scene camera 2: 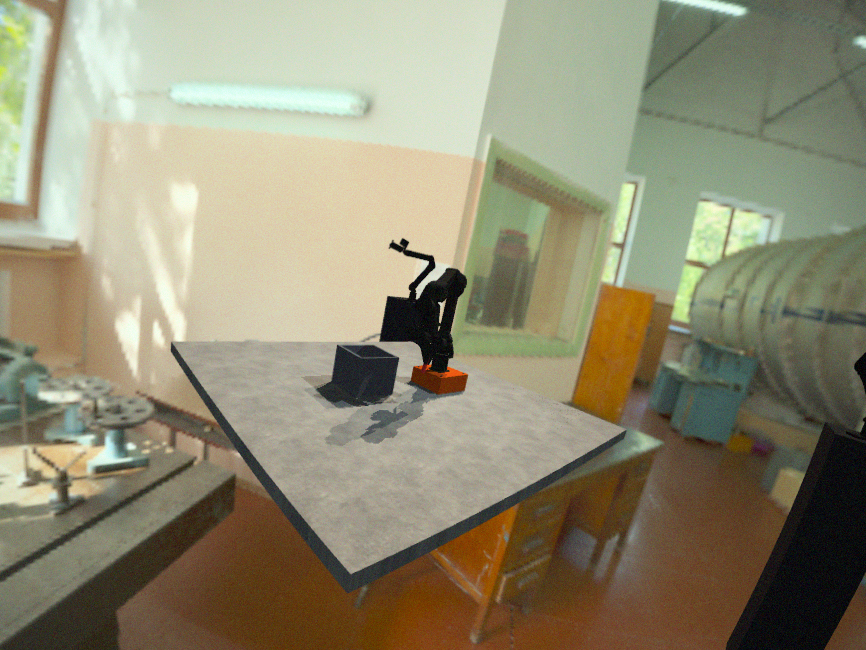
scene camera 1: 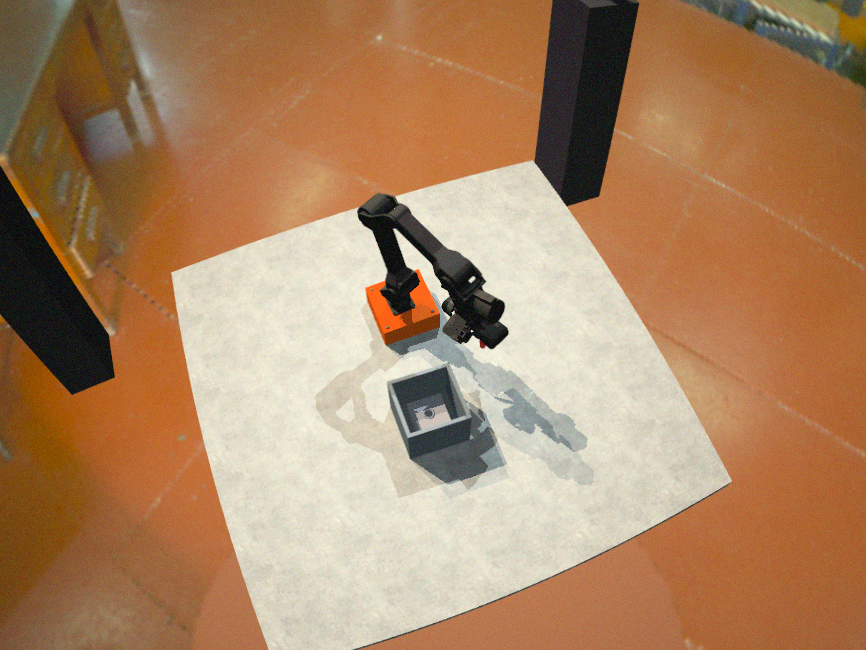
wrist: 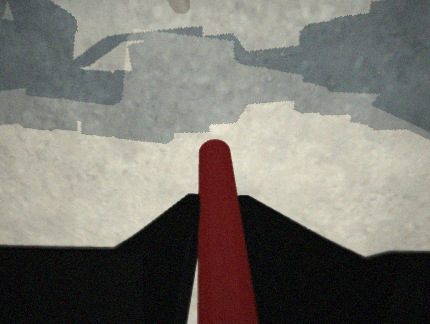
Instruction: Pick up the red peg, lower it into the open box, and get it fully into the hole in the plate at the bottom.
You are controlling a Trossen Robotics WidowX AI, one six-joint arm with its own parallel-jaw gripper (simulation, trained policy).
Path:
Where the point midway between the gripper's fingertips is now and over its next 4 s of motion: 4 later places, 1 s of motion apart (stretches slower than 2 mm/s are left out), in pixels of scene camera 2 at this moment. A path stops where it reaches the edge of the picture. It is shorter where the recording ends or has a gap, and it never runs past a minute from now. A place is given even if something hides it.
My gripper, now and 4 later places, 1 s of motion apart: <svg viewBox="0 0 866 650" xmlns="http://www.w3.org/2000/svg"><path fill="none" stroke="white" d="M426 364L397 342L377 349L368 368L363 352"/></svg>

